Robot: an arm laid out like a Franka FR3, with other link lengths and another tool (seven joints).
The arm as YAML. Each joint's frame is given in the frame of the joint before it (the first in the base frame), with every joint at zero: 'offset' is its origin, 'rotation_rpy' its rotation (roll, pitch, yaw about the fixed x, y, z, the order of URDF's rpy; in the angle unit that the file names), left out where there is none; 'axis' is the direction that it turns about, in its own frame. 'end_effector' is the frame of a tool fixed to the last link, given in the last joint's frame.
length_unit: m
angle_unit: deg
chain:
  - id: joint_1
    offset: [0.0, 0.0, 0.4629]
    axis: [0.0, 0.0, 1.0]
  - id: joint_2
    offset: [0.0, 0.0, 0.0]
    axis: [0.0, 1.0, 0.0]
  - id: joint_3
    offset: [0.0, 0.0, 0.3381]
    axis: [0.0, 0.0, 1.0]
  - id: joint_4
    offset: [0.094, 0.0, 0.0]
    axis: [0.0, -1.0, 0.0]
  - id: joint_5
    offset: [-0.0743, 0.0, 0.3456]
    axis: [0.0, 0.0, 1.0]
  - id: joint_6
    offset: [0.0, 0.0, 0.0]
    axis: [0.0, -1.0, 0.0]
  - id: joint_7
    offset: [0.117, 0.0, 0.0]
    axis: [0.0, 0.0, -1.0]
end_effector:
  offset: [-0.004, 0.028, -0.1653]
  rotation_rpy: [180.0, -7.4, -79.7]
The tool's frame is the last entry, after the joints.
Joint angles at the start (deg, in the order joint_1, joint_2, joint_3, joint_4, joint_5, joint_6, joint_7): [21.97, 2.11, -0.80, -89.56, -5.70, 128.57, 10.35]
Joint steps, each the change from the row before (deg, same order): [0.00, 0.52, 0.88, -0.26, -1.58, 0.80, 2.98]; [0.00, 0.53, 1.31, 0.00, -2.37, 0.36, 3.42]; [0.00, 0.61, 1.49, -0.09, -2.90, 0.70, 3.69]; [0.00, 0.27, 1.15, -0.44, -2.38, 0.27, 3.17]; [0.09, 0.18, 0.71, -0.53, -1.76, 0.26, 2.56]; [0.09, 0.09, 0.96, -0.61, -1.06, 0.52, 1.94]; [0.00, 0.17, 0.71, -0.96, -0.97, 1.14, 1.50]
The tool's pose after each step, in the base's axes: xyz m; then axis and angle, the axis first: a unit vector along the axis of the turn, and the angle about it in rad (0 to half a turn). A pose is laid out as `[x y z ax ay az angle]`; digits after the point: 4 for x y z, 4 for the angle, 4 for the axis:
[0.5969 0.2648 0.7923 -0.7840 0.5564 -0.2753 2.7388]
[0.5960 0.2779 0.7877 -0.7771 0.5637 -0.2800 2.7438]
[0.5948 0.2929 0.7824 -0.7701 0.5691 -0.2882 2.7463]
[0.5924 0.3038 0.7764 -0.7639 0.5749 -0.2932 2.7531]
[0.5907 0.3113 0.7705 -0.7584 0.5806 -0.2962 2.7585]
[0.5866 0.3220 0.7657 -0.7569 0.5826 -0.2961 2.7549]
[0.5843 0.3303 0.7586 -0.7563 0.5829 -0.2971 2.7501]

